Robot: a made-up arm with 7 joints.
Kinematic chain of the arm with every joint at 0, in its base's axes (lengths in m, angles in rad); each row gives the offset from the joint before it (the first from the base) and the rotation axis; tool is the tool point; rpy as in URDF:
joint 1: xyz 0 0 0.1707 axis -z
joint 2: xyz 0 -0.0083 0.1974 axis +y
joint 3: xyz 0 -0.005 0.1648 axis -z
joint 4: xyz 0 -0.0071 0.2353 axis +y
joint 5: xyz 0 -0.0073 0.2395 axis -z
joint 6: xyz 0 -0.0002 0.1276 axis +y
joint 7: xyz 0 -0.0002 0.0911 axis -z
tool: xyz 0 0 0 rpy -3.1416 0 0
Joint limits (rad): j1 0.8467..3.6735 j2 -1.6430..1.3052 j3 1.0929..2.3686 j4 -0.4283..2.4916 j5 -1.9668..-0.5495 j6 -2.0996..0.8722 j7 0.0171..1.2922
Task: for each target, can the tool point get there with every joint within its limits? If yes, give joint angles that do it. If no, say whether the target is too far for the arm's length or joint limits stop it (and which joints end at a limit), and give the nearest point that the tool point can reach.
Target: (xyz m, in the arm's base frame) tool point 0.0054 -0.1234 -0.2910
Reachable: no: joint limits stop it (at a limit: joint 1, joint 2, joint 3) | nearest point -0.1997 -0.0400 0.0702 | short by 0.424 m
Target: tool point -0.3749 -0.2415 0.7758
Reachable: yes | joints 1.0800 -0.2476 1.2919 1.5493 -0.8420 0.3911 0.4403
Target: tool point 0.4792 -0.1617 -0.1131
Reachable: no: joint limits stop it (at a limit: joint 1, joint 2, joint 3) | nearest point 0.5244 -0.0876 0.0001 | short by 0.143 m
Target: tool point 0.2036 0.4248 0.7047
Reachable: yes | joints 3.0388 -0.3694 1.5862 1.5915 -1.4450 -1.3181 0.6750
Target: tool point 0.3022 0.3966 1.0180
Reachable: yes | joints 2.0589 -0.5162 1.2024 -0.1865 -0.8089 -0.8920 0.9205
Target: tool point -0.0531 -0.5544 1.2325
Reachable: no: too far | nearest point -0.0443 -0.4630 1.0900 | short by 0.170 m
